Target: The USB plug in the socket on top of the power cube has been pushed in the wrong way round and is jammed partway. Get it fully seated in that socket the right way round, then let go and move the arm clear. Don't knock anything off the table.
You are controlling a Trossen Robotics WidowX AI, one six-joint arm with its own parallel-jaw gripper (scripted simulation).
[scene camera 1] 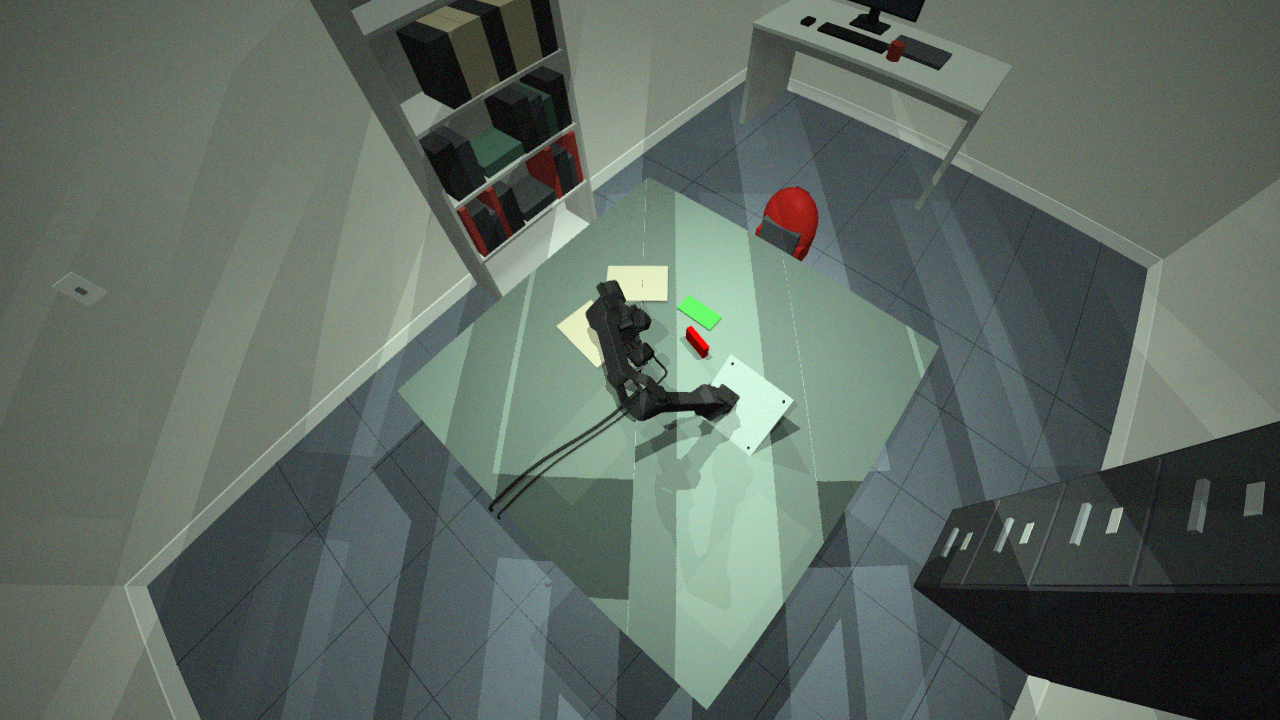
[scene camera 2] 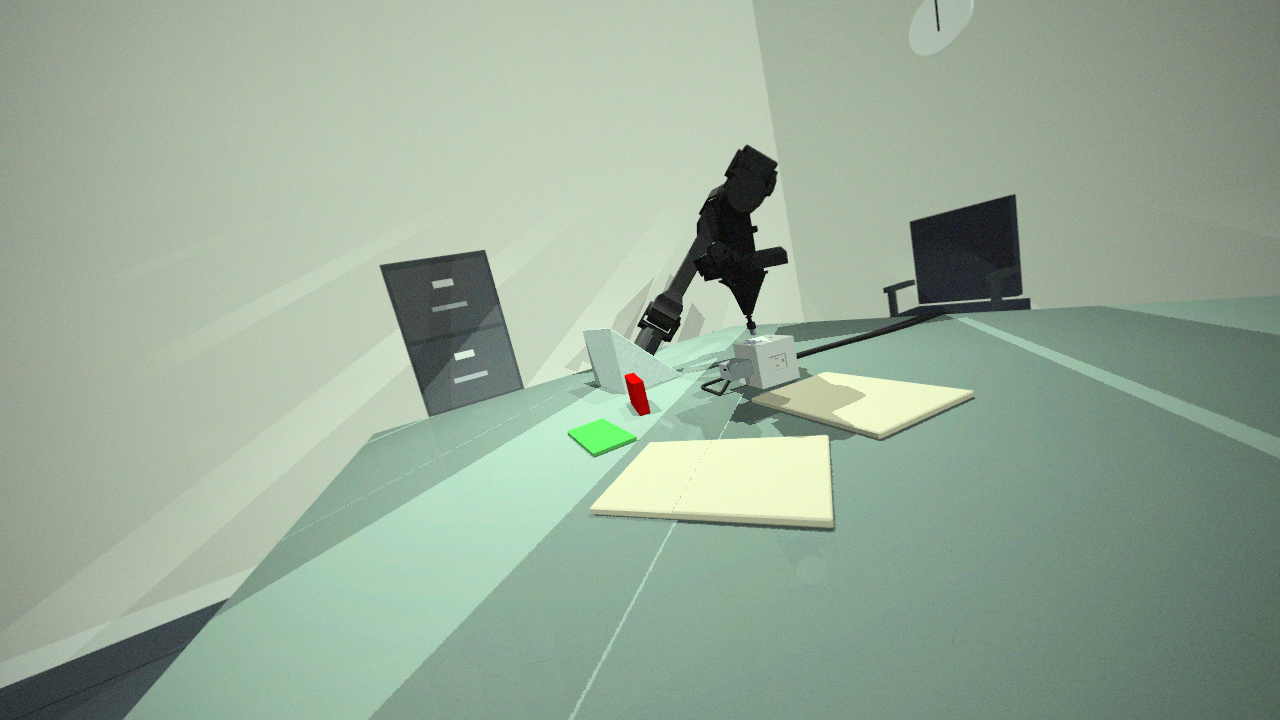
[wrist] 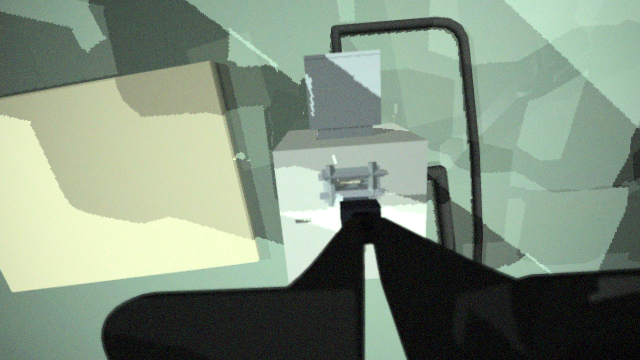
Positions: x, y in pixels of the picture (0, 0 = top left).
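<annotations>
You'd see my gripper in scene camera 1 (628, 350), and there's a green tile in that camera too. Scene camera 2 has my gripper and the green tile as well. My gripper is there in the wrist view, but the tile is out of frame in the wrist view. On my gripper, (scene camera 2: 745, 286) and (wrist: 287, 286) are the same spot. And on the green tile, (scene camera 1: 690, 306) is the same spot as (scene camera 2: 607, 438).
</annotations>
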